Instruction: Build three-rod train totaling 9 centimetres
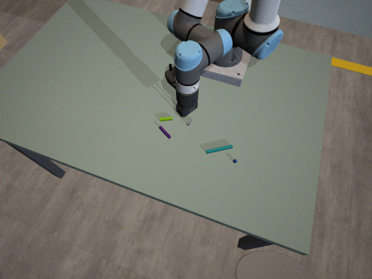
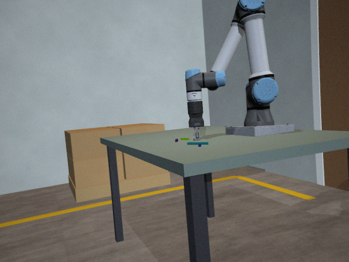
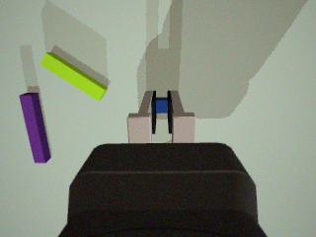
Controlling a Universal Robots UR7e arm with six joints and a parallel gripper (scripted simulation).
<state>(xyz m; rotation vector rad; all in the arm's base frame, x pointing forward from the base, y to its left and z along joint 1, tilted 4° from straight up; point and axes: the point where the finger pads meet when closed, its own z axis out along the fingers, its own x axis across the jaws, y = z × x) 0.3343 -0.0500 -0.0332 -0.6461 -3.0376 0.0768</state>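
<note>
Now: the grey rod 20 mm ahead of my hand, 40 mm to the left of it and 10 mm below it. The rest, counted from my hand: lime rod (50 mm ahead, 50 mm to the right, 10 mm below); then purple rod (100 mm ahead, 30 mm to the right, 10 mm below); then turquoise rod (80 mm ahead, 190 mm to the left, 10 mm below).
</note>
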